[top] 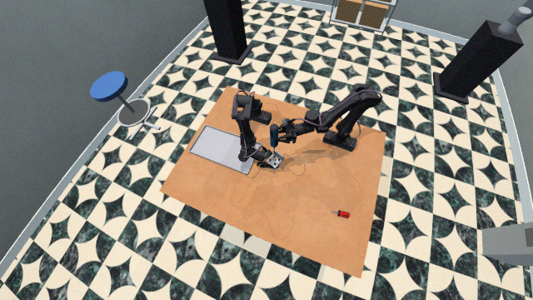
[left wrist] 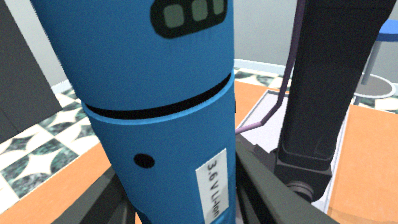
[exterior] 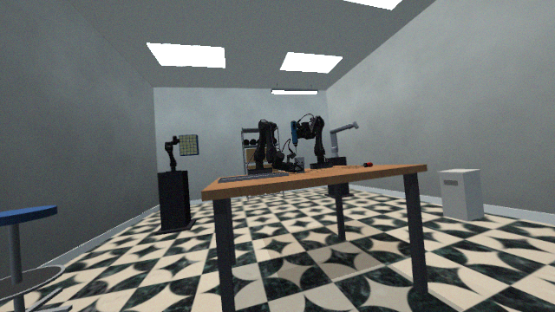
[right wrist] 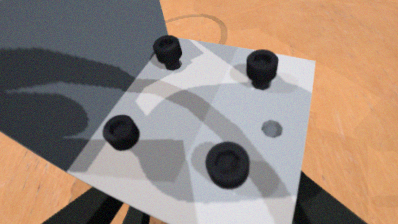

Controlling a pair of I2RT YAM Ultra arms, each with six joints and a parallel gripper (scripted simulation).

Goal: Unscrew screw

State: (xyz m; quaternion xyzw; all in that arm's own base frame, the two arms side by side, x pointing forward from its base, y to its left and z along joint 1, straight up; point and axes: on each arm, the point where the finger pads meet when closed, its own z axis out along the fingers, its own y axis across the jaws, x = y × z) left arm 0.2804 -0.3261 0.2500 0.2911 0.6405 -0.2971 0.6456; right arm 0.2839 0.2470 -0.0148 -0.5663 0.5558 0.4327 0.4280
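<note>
My right hand is right at the round joint module. Round my right hand: grey mat 1 cm ahead, 33 cm to the right, 2 cm below; grey bracket 5 cm above; screw 1 cm ahead, 2 cm to the right, 5 cm above.
</note>
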